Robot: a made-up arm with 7 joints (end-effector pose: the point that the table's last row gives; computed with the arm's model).
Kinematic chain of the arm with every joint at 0, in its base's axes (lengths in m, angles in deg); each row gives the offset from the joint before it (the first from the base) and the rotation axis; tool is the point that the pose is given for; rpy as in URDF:
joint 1: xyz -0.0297 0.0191 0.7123 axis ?
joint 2: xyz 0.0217 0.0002 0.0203 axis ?
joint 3: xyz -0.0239 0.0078 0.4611 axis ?
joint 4: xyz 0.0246 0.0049 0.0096 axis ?
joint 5: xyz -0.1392 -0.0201 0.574 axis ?
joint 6: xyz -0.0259 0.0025 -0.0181 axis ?
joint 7: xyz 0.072 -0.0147 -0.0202 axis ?
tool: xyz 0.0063 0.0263 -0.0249 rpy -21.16 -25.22 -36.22
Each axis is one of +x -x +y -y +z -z.
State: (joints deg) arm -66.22 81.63 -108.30 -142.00 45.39 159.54 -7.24
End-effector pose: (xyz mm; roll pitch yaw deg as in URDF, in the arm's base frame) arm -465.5 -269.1 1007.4 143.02 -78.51 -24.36
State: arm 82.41 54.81 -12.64 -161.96 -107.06 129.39 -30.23
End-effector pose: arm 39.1 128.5 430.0 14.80 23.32 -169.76
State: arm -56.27 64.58 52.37 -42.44 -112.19 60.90 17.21
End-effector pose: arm 734.3 -724.8 962.9 -108.10 -42.17 -38.73
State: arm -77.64 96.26 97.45 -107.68 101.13 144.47 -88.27
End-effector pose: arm 709.1 -258.5 746.7 111.24 58.57 -48.38
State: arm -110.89 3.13 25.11 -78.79 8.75 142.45 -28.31
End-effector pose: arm -0.7 -626.6 1483.1 53.54 -72.49 -162.52
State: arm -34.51 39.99 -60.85 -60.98 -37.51 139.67 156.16
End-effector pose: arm 386.2 -777.4 1340.3 48.11 23.24 115.59
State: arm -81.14 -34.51 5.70 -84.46 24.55 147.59 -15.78
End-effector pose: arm 30.4 -82.3 1681.4 108.35 -40.99 162.08
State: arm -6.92 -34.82 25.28 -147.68 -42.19 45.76 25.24
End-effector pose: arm 298.6 113.5 957.9 -117.77 -21.04 -19.17
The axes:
joint 1: +z
joint 2: +y
joint 3: +z
joint 4: -y
joint 5: +z
joint 6: -y
joint 7: -z

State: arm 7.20 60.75 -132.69 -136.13 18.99 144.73 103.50
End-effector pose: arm -69.9 -395.0 1233.4 31.31 7.47 79.59
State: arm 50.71 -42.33 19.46 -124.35 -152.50 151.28 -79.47
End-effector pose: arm -17.9 367.4 1240.8 95.87 65.99 -17.45
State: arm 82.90 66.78 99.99 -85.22 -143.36 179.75 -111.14
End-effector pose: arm -568.9 607.6 1130.2 -89.07 59.08 -66.48
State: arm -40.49 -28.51 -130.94 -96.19 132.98 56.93 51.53
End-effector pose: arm -840.4 45.2 1043.9 147.94 46.23 -72.46
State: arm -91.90 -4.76 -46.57 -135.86 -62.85 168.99 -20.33
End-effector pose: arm -403.5 -393.5 912.0 -68.57 -43.58 -68.76
